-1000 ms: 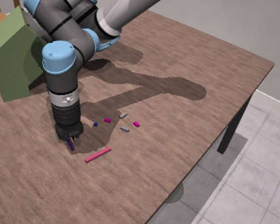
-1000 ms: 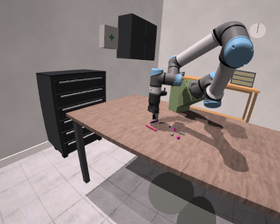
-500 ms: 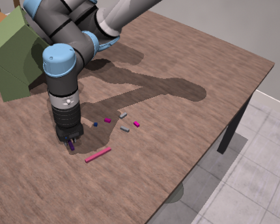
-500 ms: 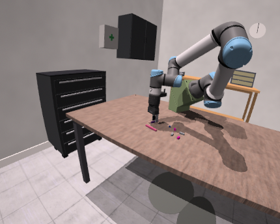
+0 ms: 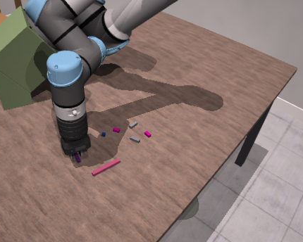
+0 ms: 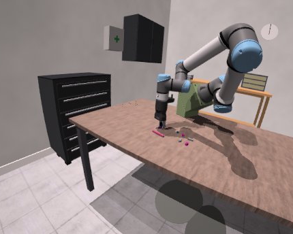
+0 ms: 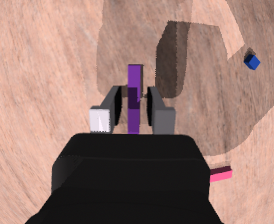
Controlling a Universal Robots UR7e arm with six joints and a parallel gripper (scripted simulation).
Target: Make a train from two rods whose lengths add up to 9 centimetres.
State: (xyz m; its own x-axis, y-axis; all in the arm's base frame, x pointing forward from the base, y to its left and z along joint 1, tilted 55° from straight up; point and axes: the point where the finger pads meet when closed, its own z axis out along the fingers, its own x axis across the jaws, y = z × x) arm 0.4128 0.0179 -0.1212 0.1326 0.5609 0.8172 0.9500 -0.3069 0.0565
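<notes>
Now: hand 1 cm above the purple rod. The rest, counted from my hand: blue rod 11 cm to the left, 2 cm behind, 1 cm below; pink rod 9 cm ahead, 5 cm to the left, 1 cm below.
</notes>
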